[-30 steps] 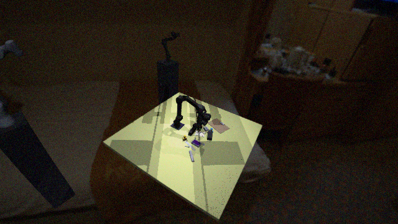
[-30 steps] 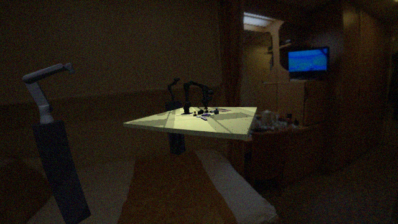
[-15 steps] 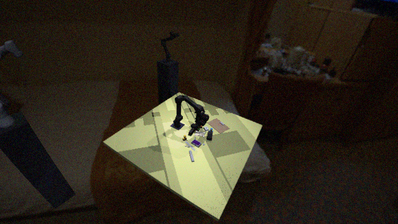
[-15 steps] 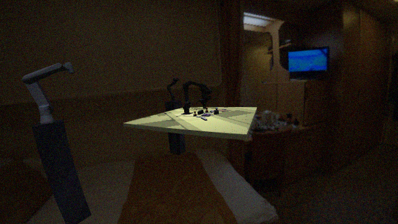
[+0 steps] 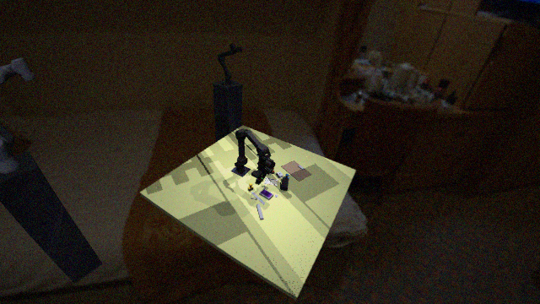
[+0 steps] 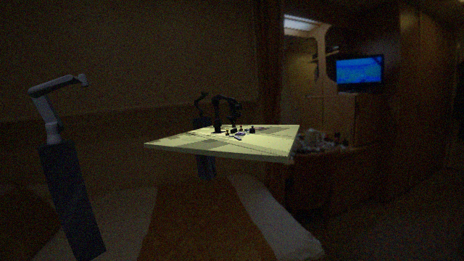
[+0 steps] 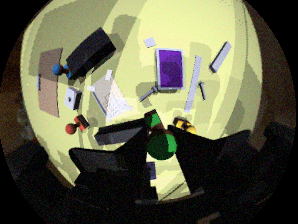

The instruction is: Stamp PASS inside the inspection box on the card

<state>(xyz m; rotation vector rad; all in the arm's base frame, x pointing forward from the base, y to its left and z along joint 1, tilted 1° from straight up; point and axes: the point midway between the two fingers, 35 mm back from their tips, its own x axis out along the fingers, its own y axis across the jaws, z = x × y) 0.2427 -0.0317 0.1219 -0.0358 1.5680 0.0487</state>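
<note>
The long black block is 50 mm behind my gripper tip, 70 mm to the left of it and 80 mm below it. Round my gripper tip: white card 30 mm ahead, 100 mm to the left, 90 mm below; purple ink pad 90 mm ahead, 40 mm to the right, 90 mm below; green-topped stamp right at my gripper tip.
</note>
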